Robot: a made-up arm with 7 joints.
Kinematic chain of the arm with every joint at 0, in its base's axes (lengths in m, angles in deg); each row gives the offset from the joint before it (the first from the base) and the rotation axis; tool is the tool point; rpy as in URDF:
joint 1: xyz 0 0 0.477 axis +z
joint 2: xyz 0 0 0 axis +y
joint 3: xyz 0 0 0.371 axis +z
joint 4: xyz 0.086 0 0 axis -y
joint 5: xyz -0.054 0 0.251 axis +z
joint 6: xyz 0 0 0 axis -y
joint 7: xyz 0.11 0 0 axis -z
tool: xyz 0 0 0 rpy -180 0 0
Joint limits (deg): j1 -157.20..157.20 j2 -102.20..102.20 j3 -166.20..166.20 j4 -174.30..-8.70 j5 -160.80..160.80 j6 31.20..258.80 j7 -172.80..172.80
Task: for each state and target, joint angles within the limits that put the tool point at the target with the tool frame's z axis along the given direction. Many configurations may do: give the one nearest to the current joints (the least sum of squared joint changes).
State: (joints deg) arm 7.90 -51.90 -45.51 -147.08 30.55 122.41 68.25
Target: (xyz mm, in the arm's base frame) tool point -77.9 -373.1 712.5 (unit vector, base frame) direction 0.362 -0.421 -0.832
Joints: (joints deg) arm -3.64 -13.44 -81.77 -141.95 29.19 165.13 68.25
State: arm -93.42 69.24 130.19 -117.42 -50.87 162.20 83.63
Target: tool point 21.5 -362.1 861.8 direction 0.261 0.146 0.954
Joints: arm -103.97 77.81 146.71 -107.88 -50.77 207.14 83.63
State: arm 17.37 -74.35 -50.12 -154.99 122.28 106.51 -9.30
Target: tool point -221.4 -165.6 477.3 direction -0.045 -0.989 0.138
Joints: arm -29.77 -55.16 -93.48 -147.19 142.94 135.23 -9.30
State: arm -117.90 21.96 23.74 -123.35 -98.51 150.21 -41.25
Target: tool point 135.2 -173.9 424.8 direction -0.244 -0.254 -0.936
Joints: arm -97.62 41.67 29.61 -160.17 -124.82 133.72 -41.25
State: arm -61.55 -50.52 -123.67 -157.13 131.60 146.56 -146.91
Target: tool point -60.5 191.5 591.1 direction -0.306 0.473 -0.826
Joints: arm -78.64 -3.98 -162.75 -146.23 160.80 175.53 -146.91
